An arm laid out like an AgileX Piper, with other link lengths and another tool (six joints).
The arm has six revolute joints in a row. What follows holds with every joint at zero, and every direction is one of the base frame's.
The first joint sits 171 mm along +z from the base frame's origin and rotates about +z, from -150 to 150 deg.
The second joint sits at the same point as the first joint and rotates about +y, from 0 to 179.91 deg.
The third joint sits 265.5 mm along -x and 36.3 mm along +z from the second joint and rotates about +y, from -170 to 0 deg.
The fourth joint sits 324.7 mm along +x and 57.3 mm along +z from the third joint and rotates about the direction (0.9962, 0, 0.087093), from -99.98 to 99.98 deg.
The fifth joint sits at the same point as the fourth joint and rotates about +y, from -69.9 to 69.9 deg.
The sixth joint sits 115.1 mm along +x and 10.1 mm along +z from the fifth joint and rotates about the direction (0.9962, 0, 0.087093), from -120 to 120 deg.
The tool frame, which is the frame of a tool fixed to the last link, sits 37.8 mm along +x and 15 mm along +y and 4.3 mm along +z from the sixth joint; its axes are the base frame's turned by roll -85.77, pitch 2.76 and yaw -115.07 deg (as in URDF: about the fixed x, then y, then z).
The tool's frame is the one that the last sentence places.
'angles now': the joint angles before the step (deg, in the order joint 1, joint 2, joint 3, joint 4, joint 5, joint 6). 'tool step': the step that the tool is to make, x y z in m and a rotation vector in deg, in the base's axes. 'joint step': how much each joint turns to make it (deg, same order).
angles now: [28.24, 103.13, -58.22, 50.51, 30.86, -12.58]
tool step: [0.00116, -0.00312, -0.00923, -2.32, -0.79, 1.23]
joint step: [0.00, 1.07, -0.23, -2.78, -0.76, 0.16]
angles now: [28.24, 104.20, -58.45, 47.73, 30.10, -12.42]
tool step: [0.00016, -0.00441, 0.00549, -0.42, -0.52, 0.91]
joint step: [-0.60, -1.00, 0.11, -1.36, 0.98, -0.10]
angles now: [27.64, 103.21, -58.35, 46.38, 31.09, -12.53]
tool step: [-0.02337, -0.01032, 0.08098, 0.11, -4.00, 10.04]
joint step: [-1.11, -12.16, -0.59, -7.62, 12.34, 0.00]
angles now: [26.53, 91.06, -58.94, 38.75, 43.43, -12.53]
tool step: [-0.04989, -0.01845, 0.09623, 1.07, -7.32, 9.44]
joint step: [-0.05, -16.30, 0.00, -4.35, 12.31, -1.45]
